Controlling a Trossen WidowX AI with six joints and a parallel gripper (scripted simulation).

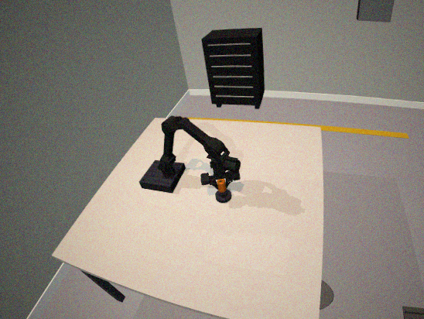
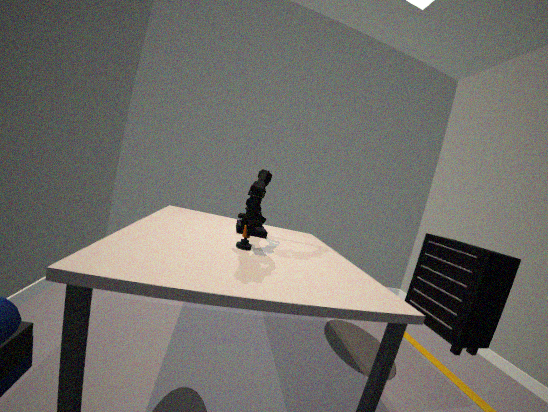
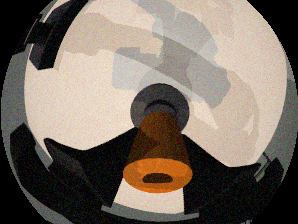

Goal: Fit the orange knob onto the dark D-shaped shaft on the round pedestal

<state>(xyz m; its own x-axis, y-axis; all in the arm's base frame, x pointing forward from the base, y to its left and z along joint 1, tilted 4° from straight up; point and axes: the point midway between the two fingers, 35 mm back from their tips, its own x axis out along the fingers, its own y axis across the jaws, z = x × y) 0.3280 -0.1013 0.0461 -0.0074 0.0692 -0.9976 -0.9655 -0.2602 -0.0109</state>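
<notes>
The orange knob lies 20 mm above my gripper tip. The rest, counted from my gripper tip: round pedestal 40 mm below.
</notes>
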